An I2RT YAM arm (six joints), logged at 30 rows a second.
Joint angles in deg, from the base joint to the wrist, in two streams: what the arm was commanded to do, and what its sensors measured. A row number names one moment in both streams.
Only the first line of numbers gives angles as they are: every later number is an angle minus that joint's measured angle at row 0.
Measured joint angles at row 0:
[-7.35, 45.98, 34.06, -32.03, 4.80, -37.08]
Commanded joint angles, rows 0 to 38:
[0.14, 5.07, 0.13, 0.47, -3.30, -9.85]
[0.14, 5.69, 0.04, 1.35, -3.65, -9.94]
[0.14, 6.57, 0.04, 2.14, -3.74, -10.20]
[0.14, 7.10, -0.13, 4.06, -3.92, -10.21]
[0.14, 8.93, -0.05, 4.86, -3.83, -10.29]
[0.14, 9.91, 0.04, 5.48, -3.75, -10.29]
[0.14, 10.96, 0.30, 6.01, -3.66, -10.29]
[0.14, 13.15, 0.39, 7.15, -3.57, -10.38]
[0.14, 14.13, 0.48, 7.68, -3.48, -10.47]
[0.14, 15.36, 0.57, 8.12, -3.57, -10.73]
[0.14, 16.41, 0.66, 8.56, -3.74, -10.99]
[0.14, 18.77, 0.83, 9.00, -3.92, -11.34]
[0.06, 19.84, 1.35, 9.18, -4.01, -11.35]
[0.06, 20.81, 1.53, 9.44, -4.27, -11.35]
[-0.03, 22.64, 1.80, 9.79, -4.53, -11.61]
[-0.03, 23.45, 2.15, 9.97, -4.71, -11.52]
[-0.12, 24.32, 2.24, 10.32, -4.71, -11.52]
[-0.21, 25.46, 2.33, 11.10, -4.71, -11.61]
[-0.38, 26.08, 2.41, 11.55, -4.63, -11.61]
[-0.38, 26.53, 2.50, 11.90, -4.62, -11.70]
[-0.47, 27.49, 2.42, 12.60, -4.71, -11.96]
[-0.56, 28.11, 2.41, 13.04, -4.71, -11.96]
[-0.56, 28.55, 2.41, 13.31, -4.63, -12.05]
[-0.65, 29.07, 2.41, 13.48, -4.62, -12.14]
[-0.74, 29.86, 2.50, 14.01, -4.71, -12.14]
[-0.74, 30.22, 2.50, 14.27, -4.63, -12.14]
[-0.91, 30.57, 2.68, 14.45, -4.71, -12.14]
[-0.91, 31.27, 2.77, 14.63, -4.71, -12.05]
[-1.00, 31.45, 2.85, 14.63, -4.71, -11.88]
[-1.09, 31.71, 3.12, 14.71, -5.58, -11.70]
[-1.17, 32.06, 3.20, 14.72, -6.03, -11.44]
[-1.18, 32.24, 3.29, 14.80, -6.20, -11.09]
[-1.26, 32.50, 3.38, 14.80, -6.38, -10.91]
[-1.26, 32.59, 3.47, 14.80, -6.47, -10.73]
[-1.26, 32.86, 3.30, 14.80, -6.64, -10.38]
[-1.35, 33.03, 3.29, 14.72, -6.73, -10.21]
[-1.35, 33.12, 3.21, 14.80, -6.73, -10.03]
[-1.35, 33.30, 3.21, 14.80, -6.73, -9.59]
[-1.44, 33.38, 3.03, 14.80, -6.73, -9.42]
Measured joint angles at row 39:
[-1.14, 32.15, 2.39, 13.77, -4.33, -10.21]
